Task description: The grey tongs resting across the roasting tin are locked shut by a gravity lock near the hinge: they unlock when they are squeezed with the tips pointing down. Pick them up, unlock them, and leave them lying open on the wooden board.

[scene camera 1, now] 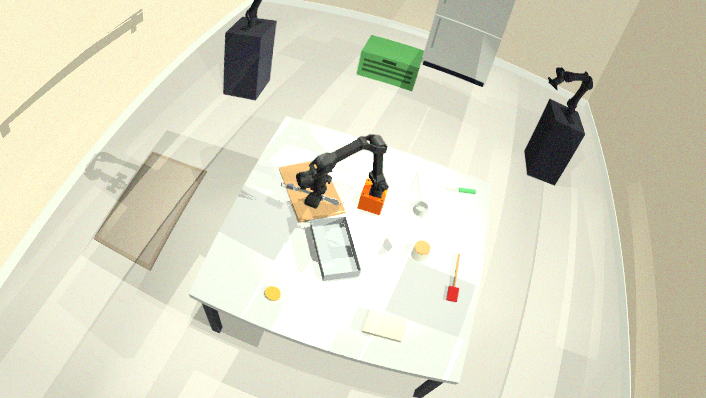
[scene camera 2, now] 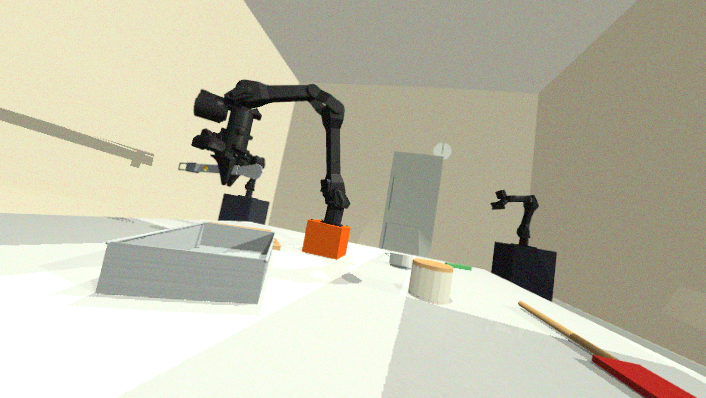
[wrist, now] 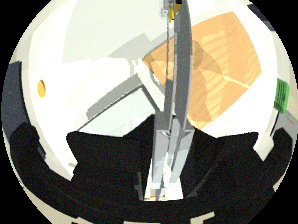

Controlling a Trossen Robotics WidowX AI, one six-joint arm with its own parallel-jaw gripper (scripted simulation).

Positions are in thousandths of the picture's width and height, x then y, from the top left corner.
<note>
In view: the gripper (scene camera 2: 321, 466), a lidded jar (scene camera 2: 610, 707), a pale block (scene camera 1: 539, 815) and a wooden board (scene camera 1: 431, 536).
The gripper is seen too in the wrist view (wrist: 545, 529). The wooden board also shows in the wrist view (wrist: 757, 288). Scene camera 2 misses the pale block: it is out of frame.
</note>
